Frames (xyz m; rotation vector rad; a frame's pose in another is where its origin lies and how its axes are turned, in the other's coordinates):
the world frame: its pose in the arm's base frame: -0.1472 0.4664 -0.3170 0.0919 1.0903 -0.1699
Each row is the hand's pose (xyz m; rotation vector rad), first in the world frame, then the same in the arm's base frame.
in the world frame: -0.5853 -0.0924 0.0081 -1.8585 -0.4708 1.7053
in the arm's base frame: -0.4209 0.4282 0.2072 -0.6600 0.0642 2.1890
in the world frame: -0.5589 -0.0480 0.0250 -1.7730 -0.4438 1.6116
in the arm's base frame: -0.3861 0.4667 0.1911 -0.6351 0.1508 2.0812
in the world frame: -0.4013 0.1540 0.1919 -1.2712 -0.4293 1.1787
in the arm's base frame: -0.1324 0.6245 0.1261 -0.4310 0.4187 1.4849
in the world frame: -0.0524 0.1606 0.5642 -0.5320 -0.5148 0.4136
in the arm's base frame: 0.3514 0.5401 -0.0124 -0.1965 0.5556 0.4500
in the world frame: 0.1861 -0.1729 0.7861 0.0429 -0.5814 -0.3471
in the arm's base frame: 0.5920 0.1552 -0.1189 -0.1065 0.5139 -0.4993
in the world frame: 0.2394 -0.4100 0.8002 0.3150 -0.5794 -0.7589
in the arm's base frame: 0.5851 -0.0850 -0.1575 -0.0927 0.4654 -0.9895
